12 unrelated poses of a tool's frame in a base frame.
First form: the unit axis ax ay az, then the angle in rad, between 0 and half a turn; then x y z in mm.
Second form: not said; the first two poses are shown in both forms.
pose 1, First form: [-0.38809 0.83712 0.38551 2.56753 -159.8 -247.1 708.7]
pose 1, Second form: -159.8 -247.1 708.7; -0.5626 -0.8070 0.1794; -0.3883 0.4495 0.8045; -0.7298 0.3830 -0.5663
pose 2, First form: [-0.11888 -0.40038 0.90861 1.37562 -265.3 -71.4 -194.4]
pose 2, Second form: -265.3 -71.4 -194.4; 0.2053 -0.8530 -0.4798; 0.9297 0.3232 -0.1766; 0.3057 -0.4099 0.8594
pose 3, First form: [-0.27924 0.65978 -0.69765 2.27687 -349.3 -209.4 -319.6]
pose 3, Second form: -349.3 -209.4 -319.6; -0.5203 0.2271 0.8233; -0.8346 0.0689 -0.5465; -0.1808 -0.9714 0.1537
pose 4, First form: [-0.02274 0.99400 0.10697 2.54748 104.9 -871.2 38.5]
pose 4, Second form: 104.9 -871.2 38.5; -0.8277 -0.1012 0.5520; 0.0185 0.9781 0.2072; -0.5609 0.1817 -0.8077
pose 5, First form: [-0.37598 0.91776 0.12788 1.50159 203.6 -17.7 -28.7]
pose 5, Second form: 203.6 -17.7 -28.7; 0.2007 -0.4488 0.8708; -0.1936 0.8532 0.4843; -0.9603 -0.2658 0.0844
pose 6, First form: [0.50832 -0.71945 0.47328 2.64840 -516.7 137.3 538.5]
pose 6, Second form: -516.7 137.3 538.5; -0.3948 -0.9119 0.1119; -0.4638 0.0927 -0.8811; 0.7931 -0.3998 -0.4595
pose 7, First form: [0.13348 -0.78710 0.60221 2.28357 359.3 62.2 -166.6]
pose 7, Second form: 359.3 62.2 -166.6; -0.6245 -0.6294 -0.4625; 0.2818 0.3707 -0.8849; 0.7284 -0.6830 -0.0541
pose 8, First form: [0.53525 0.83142 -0.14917 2.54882 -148.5 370.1 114.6]
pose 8, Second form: -148.5 370.1 114.6; -0.3053 0.8974 0.3184; 0.7308 0.4352 -0.5259; -0.6105 0.0721 -0.7887
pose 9, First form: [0.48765 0.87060 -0.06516 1.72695 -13.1 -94.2 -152.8]
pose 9, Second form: -13.1 -94.2 -152.8; 0.1193 0.5549 0.8233; 0.4262 0.7203 -0.5473; -0.8967 0.4162 -0.1506
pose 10, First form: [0.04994 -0.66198 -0.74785 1.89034 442.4 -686.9 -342.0]
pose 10, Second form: 442.4 -686.9 -342.0; -0.3109 0.6666 -0.6776; -0.7534 0.2617 0.6032; 0.5794 0.6980 0.4208
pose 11, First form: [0.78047 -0.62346 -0.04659 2.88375 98.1 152.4 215.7]
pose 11, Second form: 98.1 152.4 215.7; 0.2312 -0.9452 -0.2305; -0.9690 -0.2024 -0.1419; 0.0875 0.2561 -0.9627
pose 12, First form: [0.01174 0.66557 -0.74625 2.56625 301.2 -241.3 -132.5]
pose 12, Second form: 301.2 -241.3 -132.5; -0.8388 0.4204 0.3460; -0.3917 -0.0244 -0.9198; -0.3783 -0.9070 0.1851
